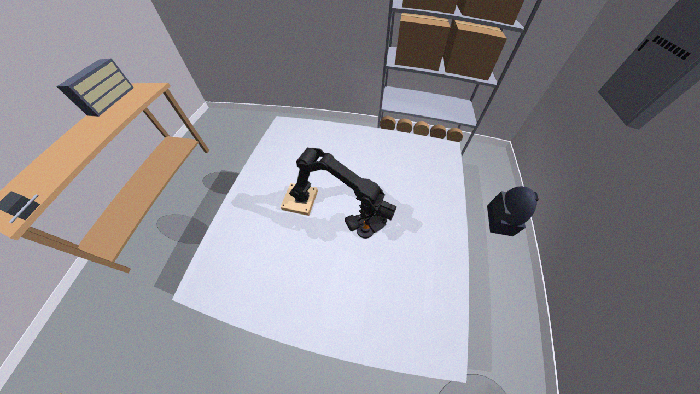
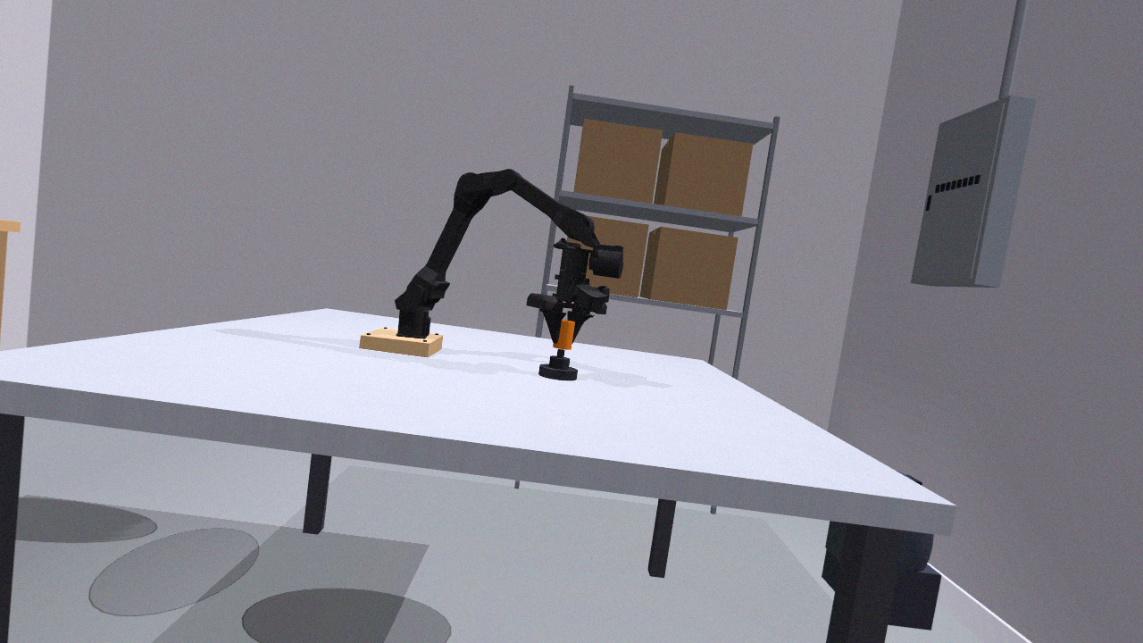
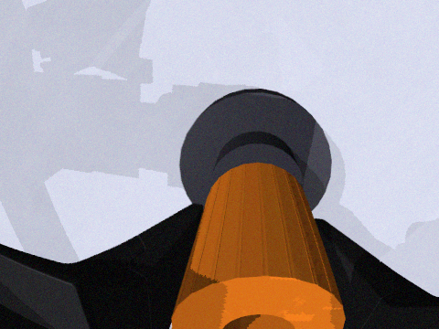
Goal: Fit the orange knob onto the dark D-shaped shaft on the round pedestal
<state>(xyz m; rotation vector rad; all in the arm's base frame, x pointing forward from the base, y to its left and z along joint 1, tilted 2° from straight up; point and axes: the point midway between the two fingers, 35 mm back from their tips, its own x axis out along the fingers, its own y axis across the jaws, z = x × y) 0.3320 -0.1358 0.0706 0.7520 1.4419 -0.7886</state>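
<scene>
Right now the orange knob is 2 cm above my gripper tip. Round my gripper tip: dark round pedestal (4 cm below).
</scene>
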